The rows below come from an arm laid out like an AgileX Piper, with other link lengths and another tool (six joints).
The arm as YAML. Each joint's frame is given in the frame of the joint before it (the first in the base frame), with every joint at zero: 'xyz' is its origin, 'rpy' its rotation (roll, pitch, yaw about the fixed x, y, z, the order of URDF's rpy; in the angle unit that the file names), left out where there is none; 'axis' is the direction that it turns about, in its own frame. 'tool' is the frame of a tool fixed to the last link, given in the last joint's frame.
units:
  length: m
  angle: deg
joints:
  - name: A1
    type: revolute
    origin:
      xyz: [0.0, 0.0, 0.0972]
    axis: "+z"
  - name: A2
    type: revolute
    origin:
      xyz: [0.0, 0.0, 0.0]
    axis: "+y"
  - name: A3
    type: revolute
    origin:
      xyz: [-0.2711, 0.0, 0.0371]
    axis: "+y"
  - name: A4
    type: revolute
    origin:
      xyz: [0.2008, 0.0, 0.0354]
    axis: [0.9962, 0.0, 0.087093]
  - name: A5
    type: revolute
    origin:
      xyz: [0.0, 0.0, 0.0]
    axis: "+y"
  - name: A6
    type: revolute
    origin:
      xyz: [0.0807, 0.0, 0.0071]
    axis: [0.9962, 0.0, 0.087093]
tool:
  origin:
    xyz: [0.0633, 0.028, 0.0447]
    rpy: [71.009, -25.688, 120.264]
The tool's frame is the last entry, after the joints.
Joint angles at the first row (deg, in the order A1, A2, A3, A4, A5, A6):
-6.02 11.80 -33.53 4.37 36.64 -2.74
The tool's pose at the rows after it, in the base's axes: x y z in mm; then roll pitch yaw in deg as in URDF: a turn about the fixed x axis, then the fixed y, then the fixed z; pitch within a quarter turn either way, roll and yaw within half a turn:
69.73 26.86 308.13 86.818 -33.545 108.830
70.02 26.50 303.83 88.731 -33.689 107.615
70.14 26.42 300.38 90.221 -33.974 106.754
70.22 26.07 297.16 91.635 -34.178 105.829
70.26 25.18 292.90 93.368 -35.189 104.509
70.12 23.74 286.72 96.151 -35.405 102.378
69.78 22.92 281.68 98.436 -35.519 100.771
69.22 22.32 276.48 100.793 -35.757 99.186
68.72 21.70 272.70 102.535 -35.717 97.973
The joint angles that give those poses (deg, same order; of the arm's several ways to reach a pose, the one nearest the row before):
-6.02 11.80 -33.80 4.01 37.86 -2.74
-6.03 11.80 -33.81 3.48 39.38 -2.74
-6.02 11.80 -33.80 3.26 40.63 -2.74
-6.03 11.80 -33.81 2.90 41.79 -2.64
-6.02 11.80 -33.80 2.50 43.45 -1.79
-6.03 11.80 -33.80 1.48 45.66 -1.38
-6.02 11.80 -33.80 0.87 47.47 -1.27
-6.02 11.80 -33.81 0.44 49.37 -1.17
-6.02 11.80 -33.81 0.00 50.73 -1.17

